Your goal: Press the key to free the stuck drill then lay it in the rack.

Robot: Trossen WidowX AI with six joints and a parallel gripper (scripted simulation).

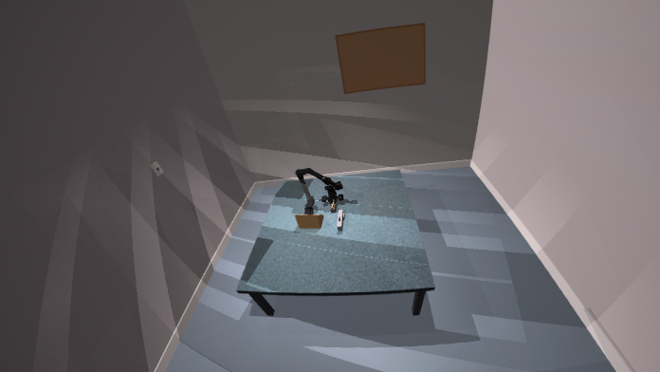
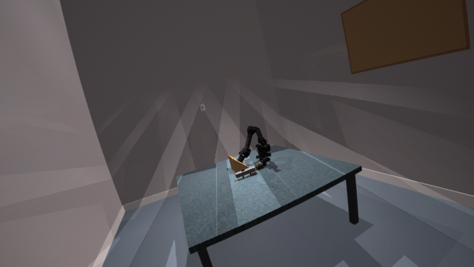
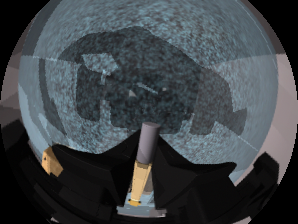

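The drill is 40 mm to the right of my gripper tip and 40 mm above it. From my gripper tip the other things lie so: grey holder block 80 mm ahead, 220 mm to the right, 30 mm above; grey-brown block 50 mm to the right, 10 mm above; blue key 80 mm ahead, 240 mm to the right, 50 mm above.
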